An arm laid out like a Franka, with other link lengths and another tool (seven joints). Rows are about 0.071 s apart.
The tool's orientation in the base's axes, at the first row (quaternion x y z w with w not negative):
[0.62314 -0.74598 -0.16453 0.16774]
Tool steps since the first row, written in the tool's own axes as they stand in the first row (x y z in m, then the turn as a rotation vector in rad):
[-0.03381 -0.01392 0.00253 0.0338 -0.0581 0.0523]
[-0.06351 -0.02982 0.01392 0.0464 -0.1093 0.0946]
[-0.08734 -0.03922 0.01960 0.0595 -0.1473 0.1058]
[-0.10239 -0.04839 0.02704 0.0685 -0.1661 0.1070]
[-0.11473 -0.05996 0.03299 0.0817 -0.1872 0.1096]
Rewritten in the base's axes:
[0.01667 0.03104 -0.01011 0.0213 -0.0412 -0.0714]
[0.03035 0.05801 -0.02881 0.0448 -0.0608 -0.1317]
[0.03997 0.08010 -0.03921 0.0707 -0.0797 -0.1584]
[0.04712 0.09364 -0.05068 0.0851 -0.0917 -0.1676]
[0.05659 0.10405 -0.06179 0.1002 -0.1082 -0.1789]

